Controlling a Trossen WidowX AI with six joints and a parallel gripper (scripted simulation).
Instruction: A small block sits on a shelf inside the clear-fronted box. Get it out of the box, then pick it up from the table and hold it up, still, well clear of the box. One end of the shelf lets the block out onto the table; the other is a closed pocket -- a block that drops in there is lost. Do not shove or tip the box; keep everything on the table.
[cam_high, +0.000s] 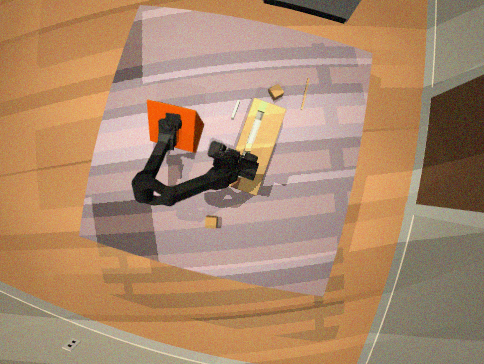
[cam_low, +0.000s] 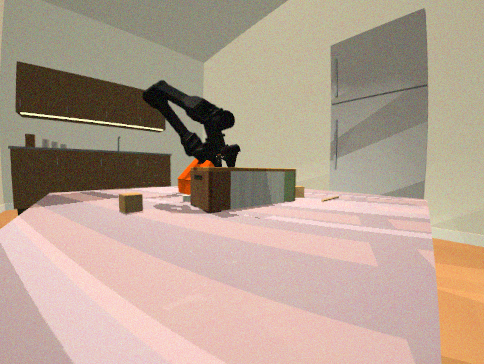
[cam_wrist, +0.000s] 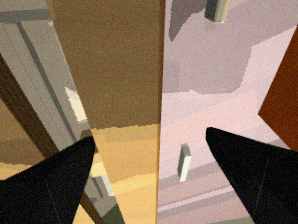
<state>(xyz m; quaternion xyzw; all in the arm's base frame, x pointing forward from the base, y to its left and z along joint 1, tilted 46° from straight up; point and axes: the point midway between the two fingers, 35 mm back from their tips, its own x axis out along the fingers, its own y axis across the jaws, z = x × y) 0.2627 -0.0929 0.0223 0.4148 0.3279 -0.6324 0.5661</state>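
Right now my gripper tip is 50 mm short of the tan block, 30 mm to the right of it and 20 mm above it. Also, from my gripper tip: box 40 mm to the left, 40 mm below, 40 mm ahead; thin wooden stick 360 mm to the left, 260 mm ahead, 100 mm below.
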